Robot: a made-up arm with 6 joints. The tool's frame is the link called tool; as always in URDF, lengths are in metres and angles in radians.
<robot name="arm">
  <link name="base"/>
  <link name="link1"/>
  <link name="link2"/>
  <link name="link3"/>
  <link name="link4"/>
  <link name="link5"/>
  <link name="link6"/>
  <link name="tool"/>
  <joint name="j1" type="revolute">
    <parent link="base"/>
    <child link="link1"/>
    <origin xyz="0 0 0.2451"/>
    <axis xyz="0 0 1"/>
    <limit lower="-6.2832" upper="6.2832"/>
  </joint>
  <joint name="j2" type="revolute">
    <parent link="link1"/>
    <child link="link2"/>
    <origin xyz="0 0 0"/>
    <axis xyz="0 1 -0.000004"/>
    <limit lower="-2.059" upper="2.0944"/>
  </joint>
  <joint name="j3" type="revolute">
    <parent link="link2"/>
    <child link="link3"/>
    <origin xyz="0.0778 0 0.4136"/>
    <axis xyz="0 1 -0.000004"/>
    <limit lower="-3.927" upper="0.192"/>
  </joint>
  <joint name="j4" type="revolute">
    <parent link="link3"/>
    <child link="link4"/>
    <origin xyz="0.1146 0 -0.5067"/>
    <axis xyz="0 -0.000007 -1"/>
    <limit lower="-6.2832" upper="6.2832"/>
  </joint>
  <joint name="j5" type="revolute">
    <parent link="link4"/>
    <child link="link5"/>
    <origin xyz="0 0 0"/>
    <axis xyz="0 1 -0.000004"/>
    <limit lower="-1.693" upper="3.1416"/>
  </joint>
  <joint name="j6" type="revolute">
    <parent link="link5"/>
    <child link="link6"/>
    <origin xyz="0.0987 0 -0.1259"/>
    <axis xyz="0 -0.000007 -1"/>
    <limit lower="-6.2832" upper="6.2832"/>
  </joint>
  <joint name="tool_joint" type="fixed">
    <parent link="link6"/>
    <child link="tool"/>
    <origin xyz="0 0 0" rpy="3.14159 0 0"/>
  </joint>
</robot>
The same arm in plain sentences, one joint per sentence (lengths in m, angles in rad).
The arm has six revolute joints in a row. What follows holds with every joint at zero, and every direction is one of the base frame's. The first joint lies 0.2451 m along +z from the base frame's origin and turns about +z, from -6.2832 to 6.2832 rad. The second joint lies at the same point as the first joint and turns about +y, from -2.059 to 2.0944 rad. The third joint lies 0.0778 m along +x and 0.4136 m along +z from the second joint and turns about +y, from -3.927 to 0.192 rad. The fourth joint lies 0.1146 m along +x and 0.5067 m along -z from the third joint and turns about -z, from -6.2832 to 6.2832 rad. The fifth joint lies at the same point as the fourth joint and turns about +y, from -1.693 to 3.1416 rad. The sixth joint lies 0.0987 m along +x and 0.1259 m along -z from the fifth joint and turns about -z, from -6.2832 to 6.2832 rad. The tool frame, which is the frame that the pose is given for, lies at the same point as the sixth joint; its axes are the base frame's turned by roll 3.1416, pitch 0 and yaw 0 rad (as in URDF: about the fixed x, then y, then z).
